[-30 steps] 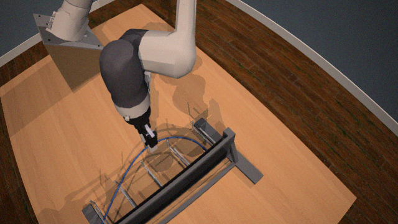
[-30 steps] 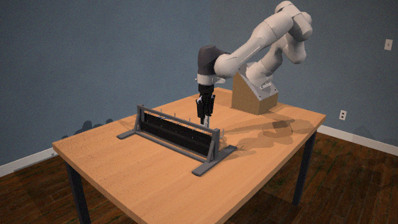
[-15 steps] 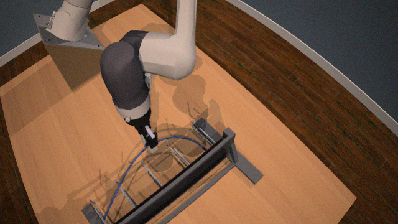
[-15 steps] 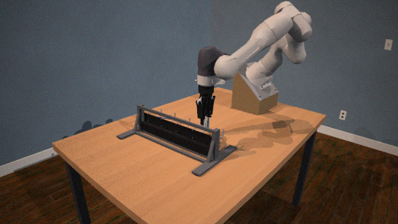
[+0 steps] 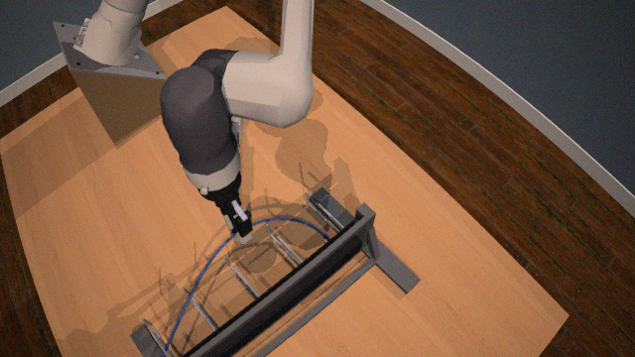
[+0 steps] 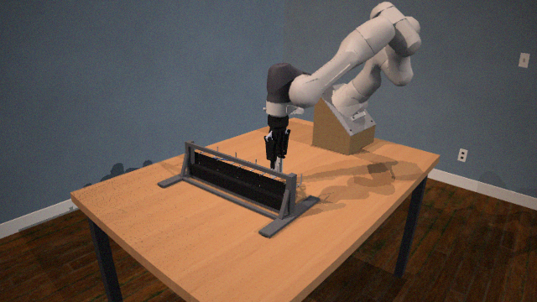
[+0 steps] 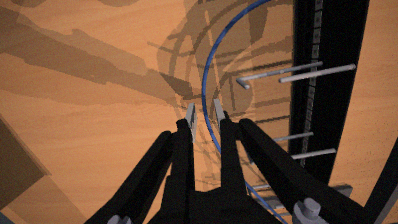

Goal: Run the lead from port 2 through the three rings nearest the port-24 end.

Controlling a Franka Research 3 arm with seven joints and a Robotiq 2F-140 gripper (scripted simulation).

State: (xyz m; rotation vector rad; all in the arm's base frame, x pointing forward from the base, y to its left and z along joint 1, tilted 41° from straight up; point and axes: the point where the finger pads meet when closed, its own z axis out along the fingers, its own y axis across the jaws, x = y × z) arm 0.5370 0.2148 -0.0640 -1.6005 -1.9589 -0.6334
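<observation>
Now: the rack 170 mm ahead of my hand and 30 mm to the right of it.
</observation>
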